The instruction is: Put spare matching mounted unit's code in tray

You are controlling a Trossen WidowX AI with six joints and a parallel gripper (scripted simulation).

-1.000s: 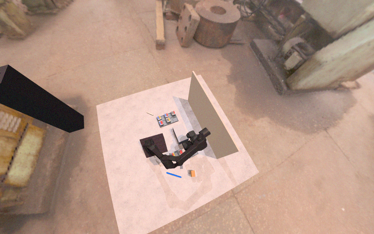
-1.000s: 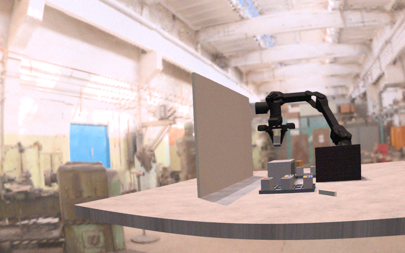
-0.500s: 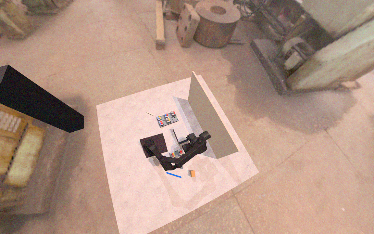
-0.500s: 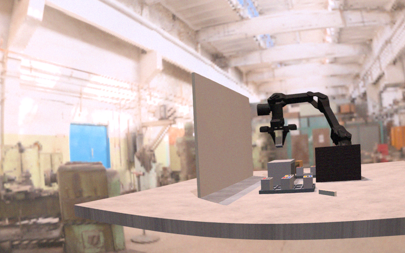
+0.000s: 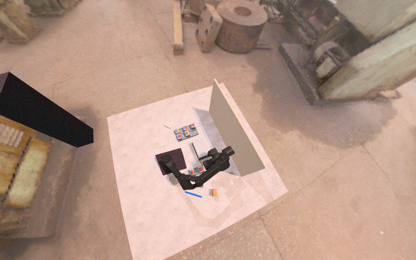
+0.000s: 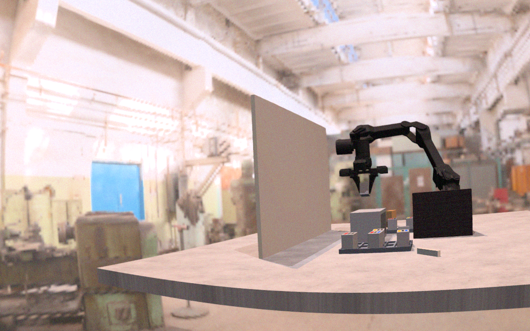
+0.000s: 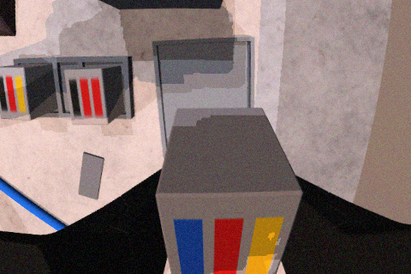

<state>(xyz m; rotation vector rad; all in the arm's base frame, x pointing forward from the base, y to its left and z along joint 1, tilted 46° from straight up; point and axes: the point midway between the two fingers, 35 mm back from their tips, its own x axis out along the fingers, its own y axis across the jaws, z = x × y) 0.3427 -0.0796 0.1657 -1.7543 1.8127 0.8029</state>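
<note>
My gripper tip is 15 cm above the grey tray. Also, from my gripper tip: grey mounted unit: 18 cm to the left, 10 cm below, 5 cm behind; upright board: 19 cm ahead, 18 cm to the left, 7 cm above.
</note>
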